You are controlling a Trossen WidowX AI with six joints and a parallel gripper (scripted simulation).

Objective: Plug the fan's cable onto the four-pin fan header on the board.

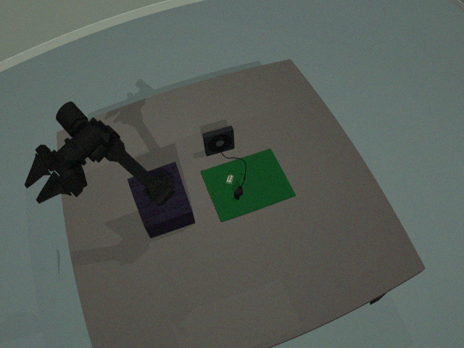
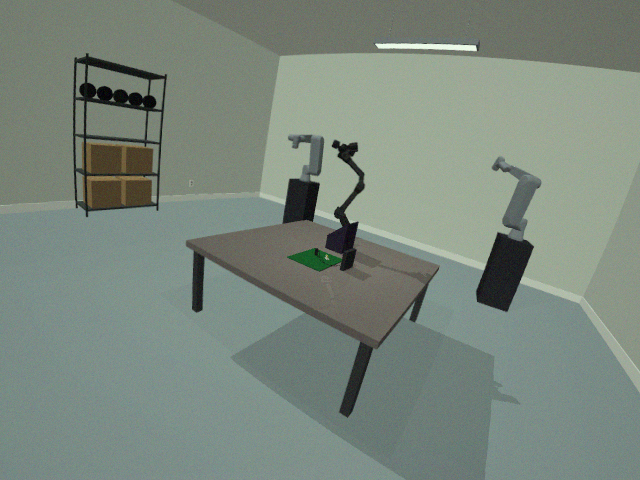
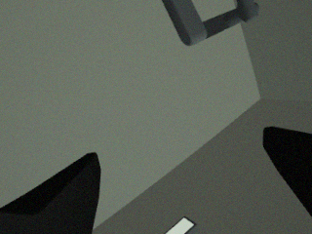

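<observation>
Now: gripper tip 70 cm above the dark fan plug, 57 cm short of it and 20 cm to the right of it. Also, from my gripper tip: dark fan: 66 cm below, 60 cm ahead, 43 cm to the left; then four-pin fan header: 72 cm below, 58 cm ahead, 28 cm to the left; then green board: 73 cm below, 63 cm ahead, 23 cm to the left.
</observation>
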